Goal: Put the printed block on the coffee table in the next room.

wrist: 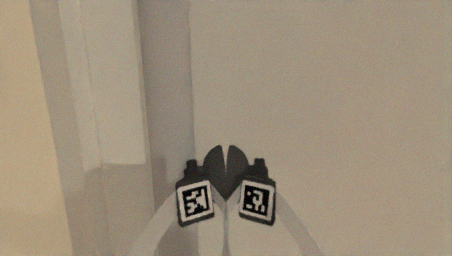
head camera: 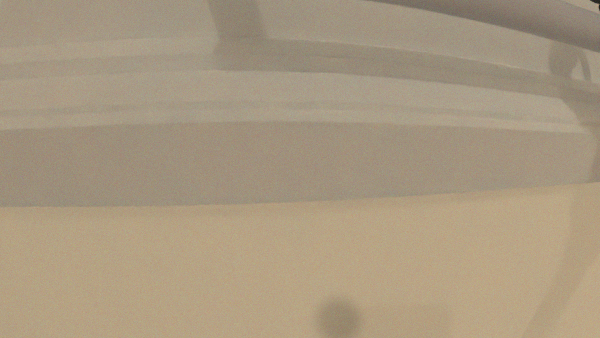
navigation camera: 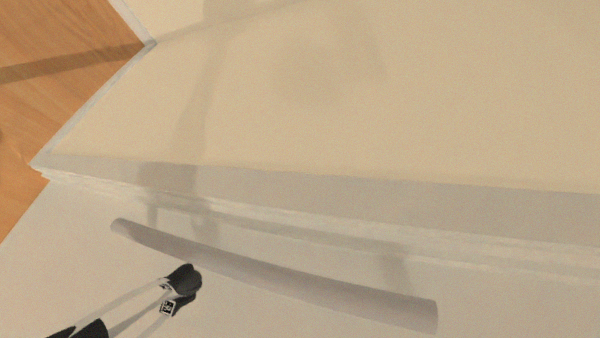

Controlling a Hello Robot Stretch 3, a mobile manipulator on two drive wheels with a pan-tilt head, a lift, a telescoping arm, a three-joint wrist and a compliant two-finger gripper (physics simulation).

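Frame: origin at the robot's base, x left, y back, z up, level; metres.
Where they show: gripper, fingertip midpoint: [navigation camera: 197, 275].
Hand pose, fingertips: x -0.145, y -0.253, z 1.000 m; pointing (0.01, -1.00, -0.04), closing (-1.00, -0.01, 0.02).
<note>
After its pixels a point has its place.
My gripper [navigation camera: 183, 292] [wrist: 225, 164] {x -0.145, y -0.253, z 1.000 m} is shut, its two dark fingertips meeting with no object seen between them. In the navigation camera view it is at the lower left, in front of a pale panel and near one end of a long grey rounded bar. In the wrist view a plain pale surface lies beyond the fingertips. The printed block and the coffee table do not show in any of the views.
The grey bar [head camera: 490, 20] {x -0.090, y -0.248, z 1.131 m} [navigation camera: 280, 275] {x -0.093, y -0.241, z 1.150 m} runs along the pale panel [navigation camera: 65, 240] {x -0.216, y -0.253, z 0.453 m}. White trim [navigation camera: 350, 220] {x -0.026, y -0.282, z 1.221 m} [wrist: 117, 100] borders the panel, beside a beige wall [head camera: 250, 260] {x 0.071, y -0.359, z 1.269 m} [navigation camera: 425, 100] {x 0.146, y -0.413, z 1.316 m} [wrist: 17, 150]. Wooden floor [navigation camera: 55, 30] {x 0.537, y -0.358, z 0.000 m} shows at the navigation view's upper left. Shadows cross the wall.
</note>
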